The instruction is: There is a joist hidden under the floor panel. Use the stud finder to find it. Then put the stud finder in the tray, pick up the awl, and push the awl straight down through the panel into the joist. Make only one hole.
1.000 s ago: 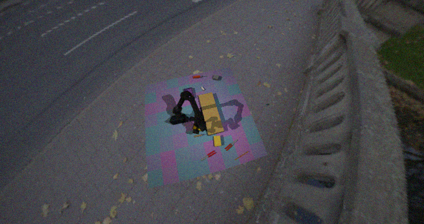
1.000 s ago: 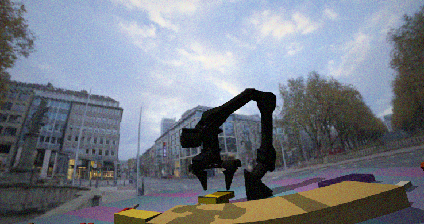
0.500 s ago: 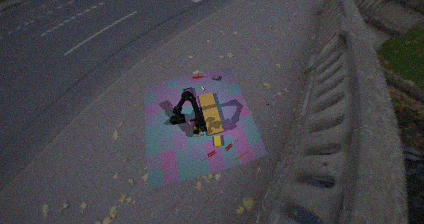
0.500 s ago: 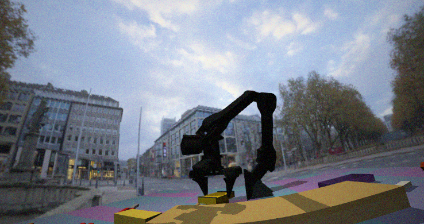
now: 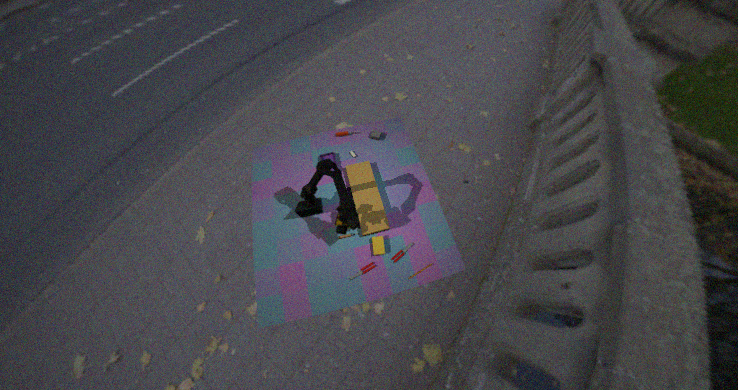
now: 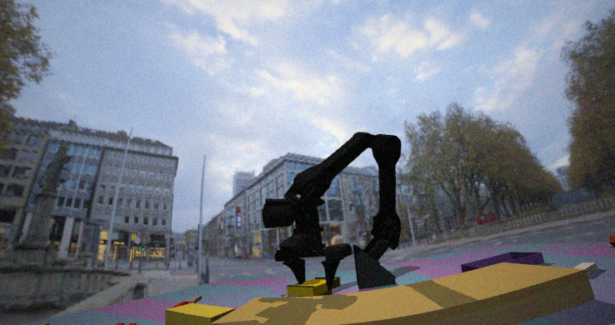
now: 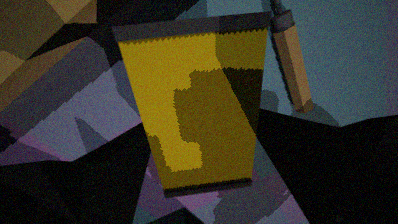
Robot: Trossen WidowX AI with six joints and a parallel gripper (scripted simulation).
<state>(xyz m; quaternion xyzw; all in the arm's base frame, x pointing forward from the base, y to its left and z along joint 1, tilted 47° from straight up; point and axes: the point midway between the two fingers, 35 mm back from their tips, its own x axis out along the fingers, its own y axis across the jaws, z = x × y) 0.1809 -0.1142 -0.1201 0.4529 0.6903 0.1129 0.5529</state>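
Now: gripper tip 9 cm to the left of the awl and 3 cm above it. Round my gripper tip: yellow block 21 cm to the right, 16 cm ahead, 2 cm below; yellow stud finder 3 cm below, 1 cm to the left, 1 cm behind; purple tray 48 cm to the left, 3 cm below.
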